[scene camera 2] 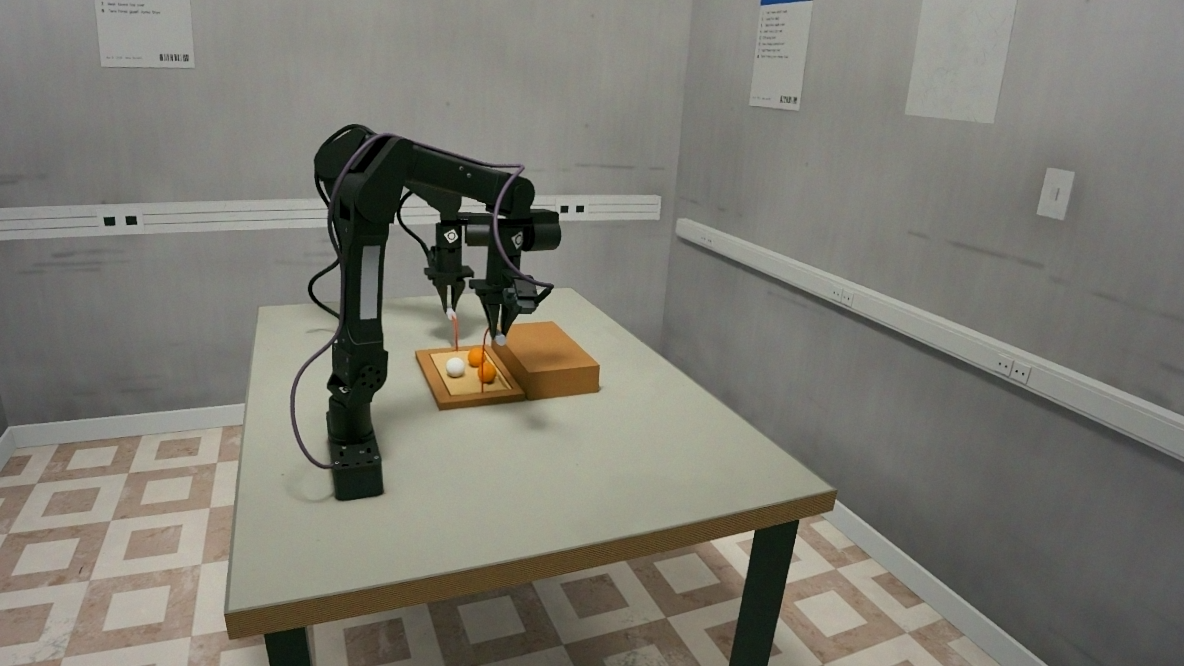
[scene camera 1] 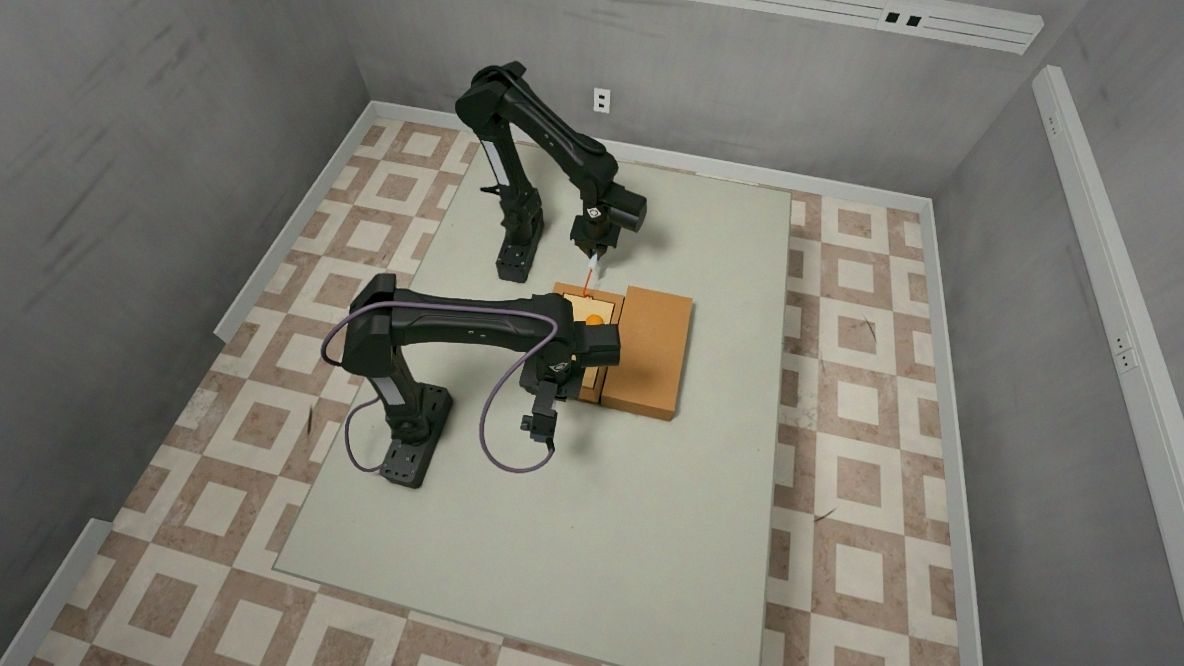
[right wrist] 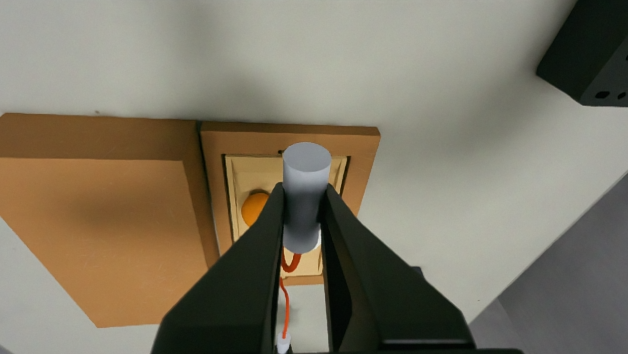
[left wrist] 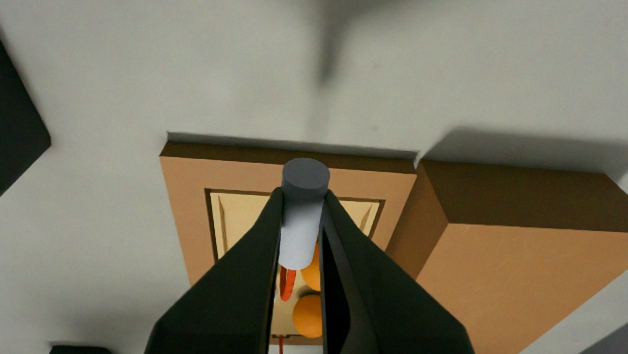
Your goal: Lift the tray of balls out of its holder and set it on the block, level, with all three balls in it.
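The cream tray sits in its brown holder. One white ball and two orange balls lie in it. My left gripper is shut on a white handle, above the tray's far end, with an orange cord running down. My right gripper is shut on a grey handle above the near end; its cord runs down too. Scene camera 1 hides the right fingertips.
The brown block stands right beside the holder, on its right in scene camera 1, and is taller than it. Both arm bases stand left of the holder on the table.
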